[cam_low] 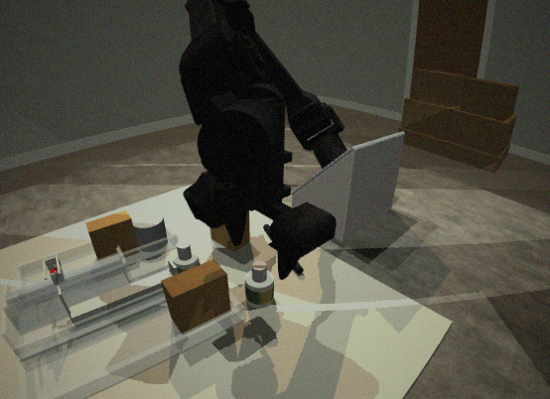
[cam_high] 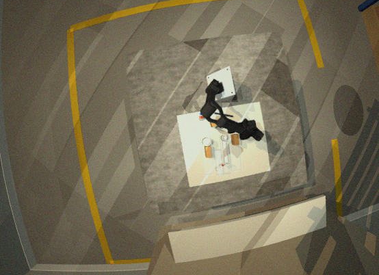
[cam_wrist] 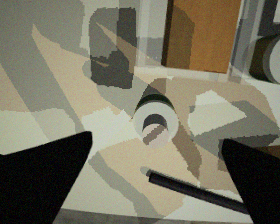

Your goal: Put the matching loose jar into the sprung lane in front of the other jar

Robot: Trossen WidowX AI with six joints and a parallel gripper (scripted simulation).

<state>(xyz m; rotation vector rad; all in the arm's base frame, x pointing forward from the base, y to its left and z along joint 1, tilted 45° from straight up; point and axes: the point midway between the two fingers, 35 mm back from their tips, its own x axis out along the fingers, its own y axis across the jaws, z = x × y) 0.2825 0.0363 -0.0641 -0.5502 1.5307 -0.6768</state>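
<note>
Right now the black rod is 11 cm behind my gripper tip, 6 cm to the right of it and 6 cm below it. Also, from my gripper tip: clear pusher rack (20 cm ahead, 14 cm to the right, 5 cm below); then red mark (23 cm ahead, 16 cm to the right); then grey cylinder (5 cm ahead, 23 cm to the right, 4 cm below).
</note>
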